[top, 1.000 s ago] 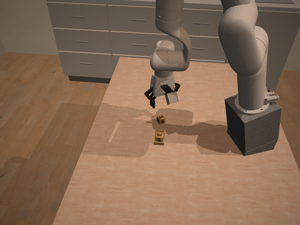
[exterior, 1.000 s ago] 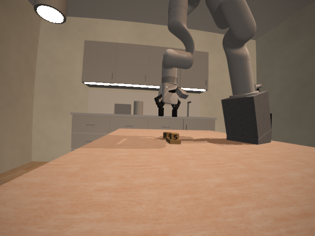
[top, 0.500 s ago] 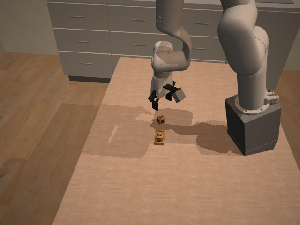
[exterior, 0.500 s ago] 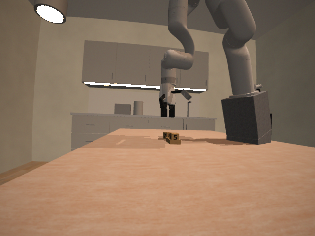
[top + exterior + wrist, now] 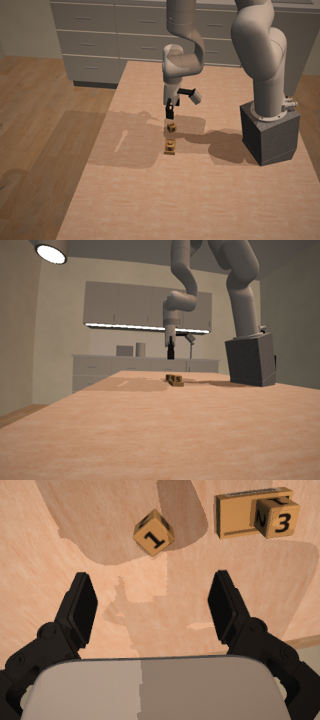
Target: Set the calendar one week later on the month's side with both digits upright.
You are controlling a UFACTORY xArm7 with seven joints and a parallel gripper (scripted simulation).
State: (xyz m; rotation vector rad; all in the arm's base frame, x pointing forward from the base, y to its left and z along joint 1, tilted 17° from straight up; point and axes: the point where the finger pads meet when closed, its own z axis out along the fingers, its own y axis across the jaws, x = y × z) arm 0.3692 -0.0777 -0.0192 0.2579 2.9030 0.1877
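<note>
My hand is 100 mm above the wooden cube.
</note>
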